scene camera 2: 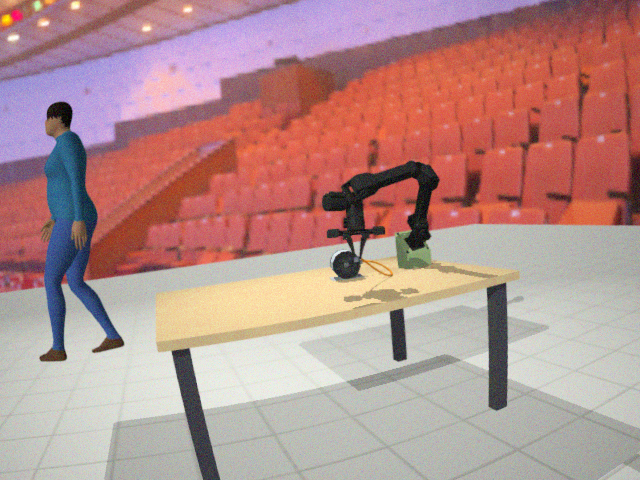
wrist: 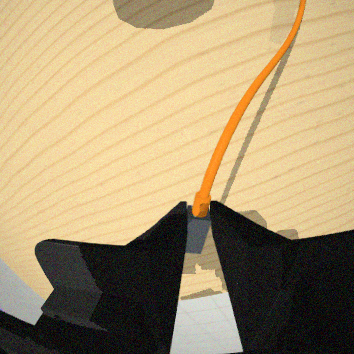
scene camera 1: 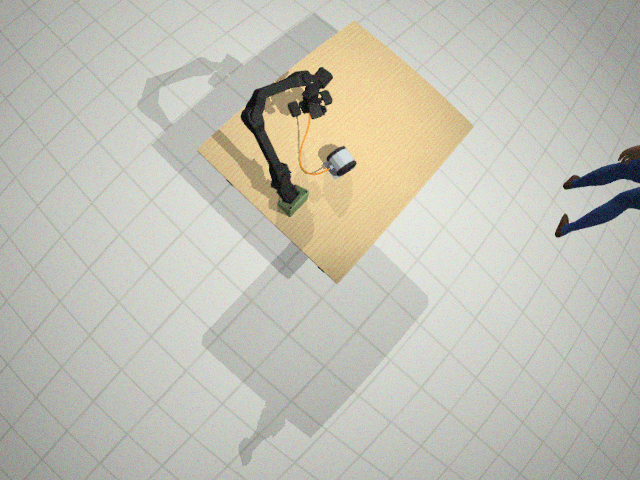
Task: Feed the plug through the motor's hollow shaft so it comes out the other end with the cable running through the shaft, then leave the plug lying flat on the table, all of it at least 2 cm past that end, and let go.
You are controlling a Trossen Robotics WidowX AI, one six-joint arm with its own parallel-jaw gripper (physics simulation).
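Places are measured from the arm's base along level axes (x ahead, y left, z up), in millimetres.
Pixels of known places: gripper, fingertip midpoint: (wrist: 197, 207); arm's base, link origin: (scene camera 2: 414, 242) (scene camera 1: 290, 197).
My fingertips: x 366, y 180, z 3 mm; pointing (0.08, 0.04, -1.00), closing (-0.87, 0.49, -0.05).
Ahead of a thing's pixels: the offset from my fingertips to its top centre. Level surfaces: height alone.
The motor @(dy -251, dx -87, dz +6 mm) (scene camera 1: 341, 161) (scene camera 2: 345, 264), a light grey cylinder with black ends, lies on its side on the table @(dz -96 mm) (scene camera 1: 408, 118) (scene camera 2: 248, 310). My gripper (scene camera 2: 357, 257) (wrist: 197, 207) is shut on the plug @(dy +14, dx +10, dz +10 mm) (wrist: 197, 236), a small dark blue-grey block, and holds it above the table. In the scene camera 1 view the gripper is up and left of the motor, and its body hides the plug. The orange cable (scene camera 1: 301, 149) (scene camera 2: 379, 267) (wrist: 235, 120) runs from the plug in a curve to the motor's left side. The inside of the hollow shaft cannot be seen.
The arm's green base block (scene camera 1: 293, 202) (scene camera 2: 413, 258) stands on the table near one edge, left of and below the motor in the scene camera 1 view. A person (scene camera 1: 602, 173) (scene camera 2: 67, 178) is on the floor away from the table.
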